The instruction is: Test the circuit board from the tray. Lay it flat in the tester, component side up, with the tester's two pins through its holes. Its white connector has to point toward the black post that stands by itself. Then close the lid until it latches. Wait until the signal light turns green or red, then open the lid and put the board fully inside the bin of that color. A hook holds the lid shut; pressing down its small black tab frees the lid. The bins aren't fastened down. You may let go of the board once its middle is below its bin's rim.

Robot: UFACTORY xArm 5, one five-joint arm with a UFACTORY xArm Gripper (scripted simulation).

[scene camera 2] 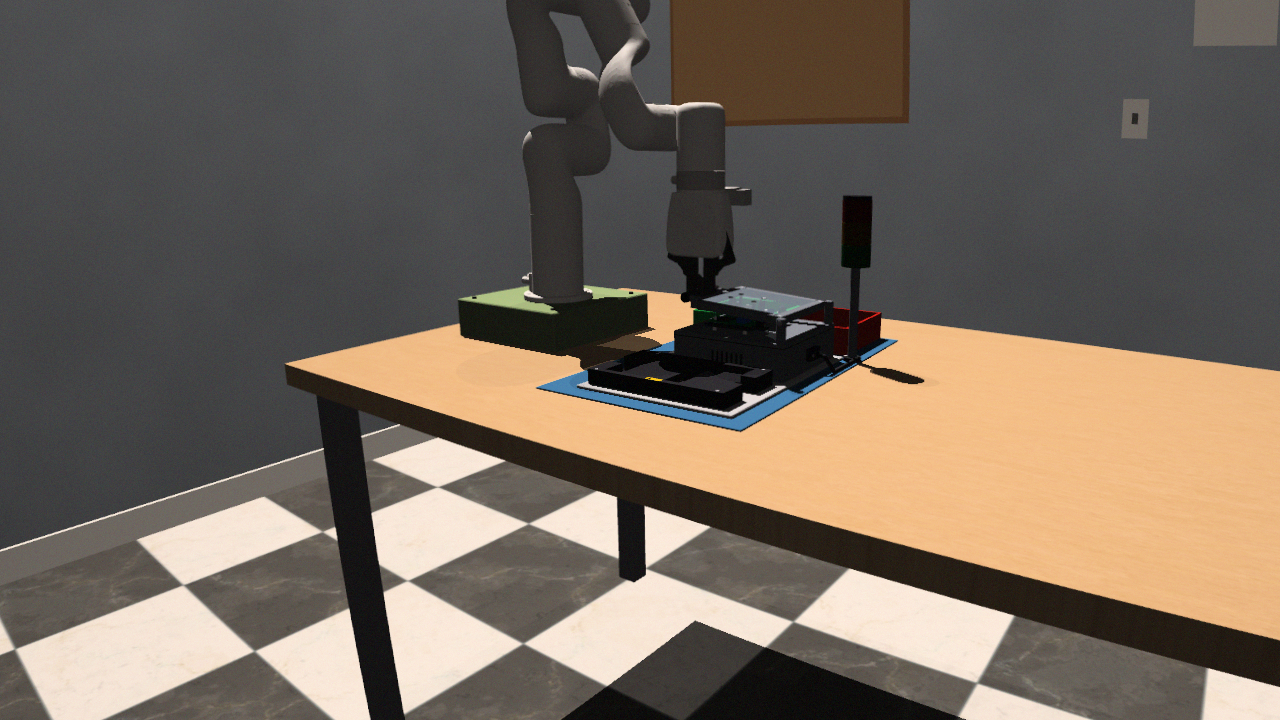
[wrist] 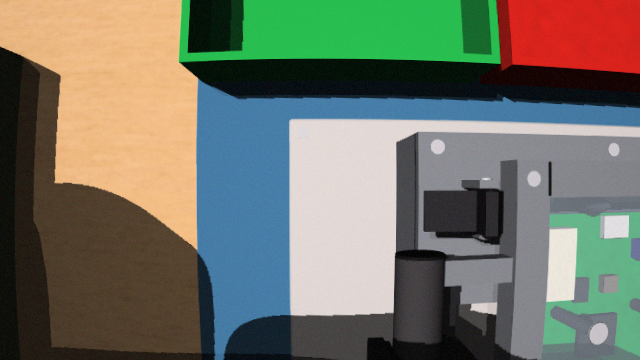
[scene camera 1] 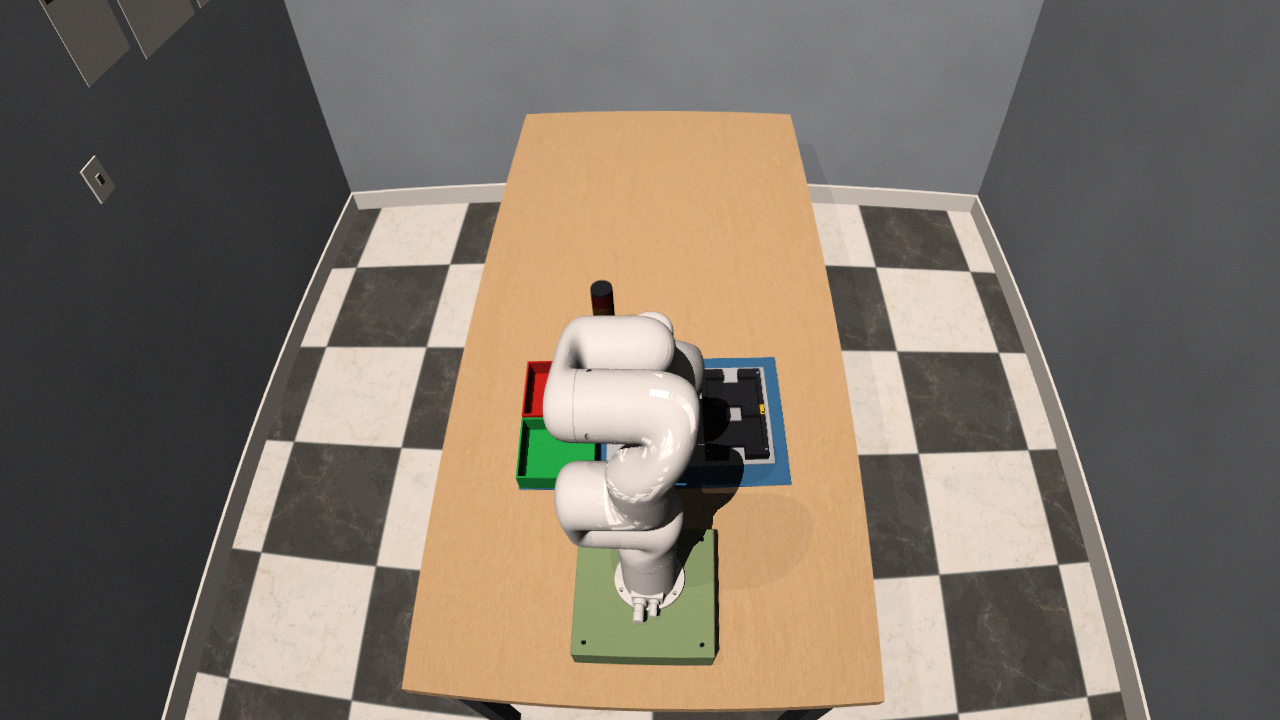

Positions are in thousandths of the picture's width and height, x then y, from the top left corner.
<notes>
In view: the gripper (scene camera 2: 547, 417), a green bin (scene camera 1: 422, 635), a red bin (scene camera 1: 420, 519), a black tab (wrist: 752, 588) and a clear lid (scene camera 2: 598, 426).
The green bin is seen too in the wrist view (wrist: 337, 135). The red bin is seen too in the wrist view (wrist: 938, 107). The clear lid also shows in the wrist view (wrist: 877, 738).
</notes>
